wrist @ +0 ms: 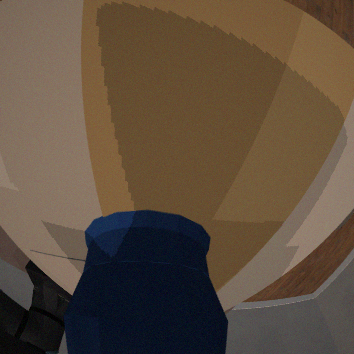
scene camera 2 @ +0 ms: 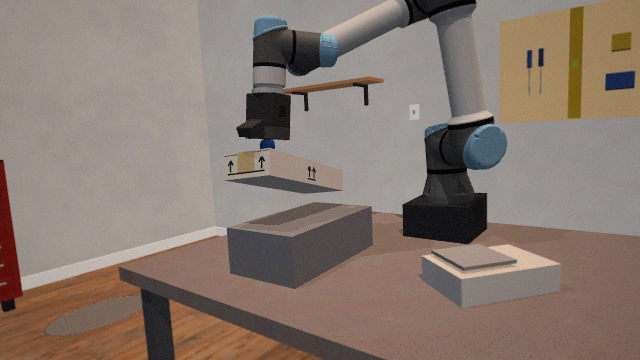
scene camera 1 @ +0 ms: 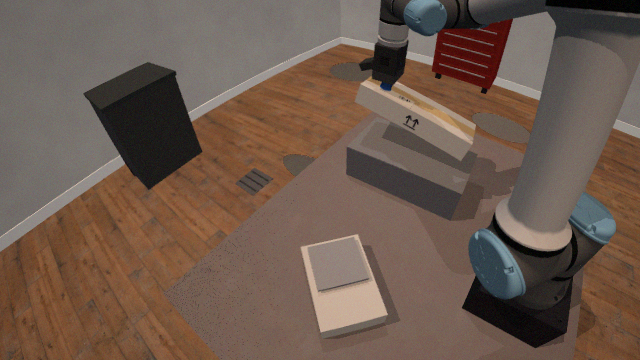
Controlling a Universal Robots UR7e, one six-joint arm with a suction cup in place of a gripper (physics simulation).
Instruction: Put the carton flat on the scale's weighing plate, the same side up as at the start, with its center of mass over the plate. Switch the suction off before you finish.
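Pixels of known places: end effector, tool point: (wrist: 160,231) (scene camera 1: 386,90); arm's base, origin of the base link: (wrist: 56,294) (scene camera 2: 448,198).
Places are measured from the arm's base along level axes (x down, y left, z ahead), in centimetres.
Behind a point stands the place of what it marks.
The white carton (scene camera 1: 415,114) @(x -14.6, y -23.2, z 39.8 cm) (scene camera 2: 300,170) @(x -13.2, y -22.8, z 45.4 cm) (wrist: 45,125) with tan tape hangs in the air above the grey block (scene camera 1: 400,180) @(x 3.8, y -16.6, z 38.9 cm) (scene camera 2: 300,250) @(x 3.1, y -17.3, z 54.7 cm). It is tilted: its far end from the cup droops, and its arrows point up. My suction cup (scene camera 1: 386,86) (scene camera 2: 267,144) (wrist: 147,250) is on the carton's top face near one end, off its middle, and holds it. The scale (scene camera 1: 350,310) @(x 5.3, y 23.0, z 32.8 cm) (scene camera 2: 510,285) @(x 8.0, y 22.5, z 43.7 cm) stands on the table apart from the block, and its grey weighing plate (scene camera 1: 339,264) @(x 3.8, y 15.3, z 40.3 cm) (scene camera 2: 475,256) @(x 3.8, y 16.0, z 41.9 cm) bears nothing.
The grey block stands on the brown table (scene camera 1: 260,280) @(x 10.8, y 26.5, z 56.2 cm) (scene camera 2: 350,310) @(x 10.8, y -2.1, z 60.9 cm), between the table's edge and the arm's black base (scene camera 1: 520,320) @(x 3.2, y 9.0, z -0.8 cm) (scene camera 2: 445,220) @(x 4.6, y 1.7, z 10.0 cm). A black cabinet (scene camera 1: 150,130) and a red tool chest (scene camera 1: 470,55) stand away from the table. A wall shelf (scene camera 2: 340,85) is behind the arm.
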